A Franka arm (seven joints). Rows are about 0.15 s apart.
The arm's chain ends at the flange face. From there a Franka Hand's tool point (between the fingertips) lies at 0.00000 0.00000 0.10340 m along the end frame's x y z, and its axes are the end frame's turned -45 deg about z.
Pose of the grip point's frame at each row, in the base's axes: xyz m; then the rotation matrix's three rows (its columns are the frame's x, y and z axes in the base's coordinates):
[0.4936, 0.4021, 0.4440], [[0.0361, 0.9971, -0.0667], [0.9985, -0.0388, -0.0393], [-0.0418, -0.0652, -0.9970]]
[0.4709, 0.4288, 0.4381], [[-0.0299, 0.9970, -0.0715], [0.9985, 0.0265, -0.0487], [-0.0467, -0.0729, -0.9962]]
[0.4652, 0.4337, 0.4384], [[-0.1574, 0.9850, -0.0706], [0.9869, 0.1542, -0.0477], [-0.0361, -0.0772, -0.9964]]
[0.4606, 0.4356, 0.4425], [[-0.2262, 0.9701, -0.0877], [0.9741, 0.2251, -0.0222], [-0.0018, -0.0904, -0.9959]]
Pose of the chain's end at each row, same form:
[0.5005, 0.4062, 0.5471], [[0.7306, 0.6795, -0.0667], [0.6786, -0.7335, -0.0393], [-0.0757, -0.0165, -0.9970]]
[0.4783, 0.4338, 0.5411], [[0.6838, 0.7261, -0.0715], [0.7248, -0.6873, -0.0487], [-0.0846, -0.0185, -0.9962]]
[0.4725, 0.4386, 0.5414], [[0.5852, 0.8078, -0.0706], [0.8069, -0.5888, -0.0477], [-0.0801, -0.0291, -0.9964]]
[0.4697, 0.4379, 0.5455], [[0.5260, 0.8459, -0.0877], [0.8480, -0.5296, -0.0222], [-0.0652, -0.0626, -0.9959]]

